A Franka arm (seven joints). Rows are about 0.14 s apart.
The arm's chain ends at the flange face. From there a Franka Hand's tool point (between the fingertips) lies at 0.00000 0.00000 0.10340 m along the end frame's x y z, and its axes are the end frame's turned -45 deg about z.
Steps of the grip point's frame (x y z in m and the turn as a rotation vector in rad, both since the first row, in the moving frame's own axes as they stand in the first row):
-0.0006 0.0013 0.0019 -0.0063 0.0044 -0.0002
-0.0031 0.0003 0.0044 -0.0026 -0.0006 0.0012
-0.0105 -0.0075 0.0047 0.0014 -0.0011 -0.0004
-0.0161 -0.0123 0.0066 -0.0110 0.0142 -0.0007
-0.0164 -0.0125 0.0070 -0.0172 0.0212 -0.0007
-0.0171 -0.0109 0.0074 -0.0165 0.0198 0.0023
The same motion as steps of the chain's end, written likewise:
-0.0003 0.0012 0.0019 -0.0013 0.0076 -0.0002
-0.0021 0.0022 0.0044 -0.0023 0.0014 0.0012
-0.0125 0.0021 0.0047 0.0002 -0.0018 -0.0004
-0.0219 0.0029 0.0066 0.0023 0.0178 -0.0007
-0.0232 0.0031 0.0070 0.0028 0.0272 -0.0007
-0.0225 0.0046 0.0074 0.0023 0.0257 0.0023

